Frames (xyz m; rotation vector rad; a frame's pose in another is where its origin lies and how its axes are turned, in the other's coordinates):
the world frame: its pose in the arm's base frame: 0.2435 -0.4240 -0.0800 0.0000 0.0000 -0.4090
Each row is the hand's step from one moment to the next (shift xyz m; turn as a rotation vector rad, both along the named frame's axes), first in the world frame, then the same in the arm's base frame.
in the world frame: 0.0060 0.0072 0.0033 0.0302 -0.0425 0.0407
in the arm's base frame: 0.0084 0.0042 0.0033 0.0108 -0.0510 0.0407
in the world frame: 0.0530 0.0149 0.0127 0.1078 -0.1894 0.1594
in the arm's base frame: 0.0546 -0.0074 0.0127 0.0236 -0.2166 0.1594
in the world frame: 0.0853 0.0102 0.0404 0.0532 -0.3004 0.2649
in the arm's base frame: 0.0823 -0.0246 0.0404 -0.0707 -0.2968 0.2649
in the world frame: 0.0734 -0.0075 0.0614 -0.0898 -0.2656 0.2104
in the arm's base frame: 0.0644 -0.0361 0.0614 -0.1880 -0.2080 0.2104
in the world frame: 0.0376 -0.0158 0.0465 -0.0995 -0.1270 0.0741
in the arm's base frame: 0.0282 -0.0295 0.0465 -0.1418 -0.0770 0.0741
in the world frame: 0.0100 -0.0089 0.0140 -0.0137 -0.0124 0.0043
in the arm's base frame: 0.0056 -0.0121 0.0140 -0.0175 -0.0059 0.0043
